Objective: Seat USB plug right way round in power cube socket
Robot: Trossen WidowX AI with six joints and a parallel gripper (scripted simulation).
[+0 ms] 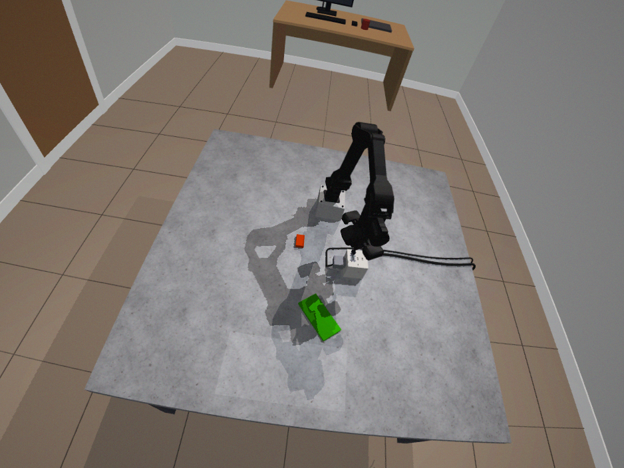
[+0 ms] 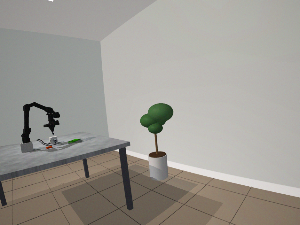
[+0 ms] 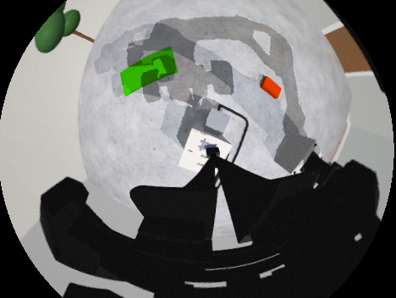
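Now: the USB plug 1 cm below my gripper tip. Round my gripper tip: green slab: 20 cm ahead, 12 cm to the right, 13 cm below; then small orange block: 12 cm behind, 18 cm to the right, 13 cm below.
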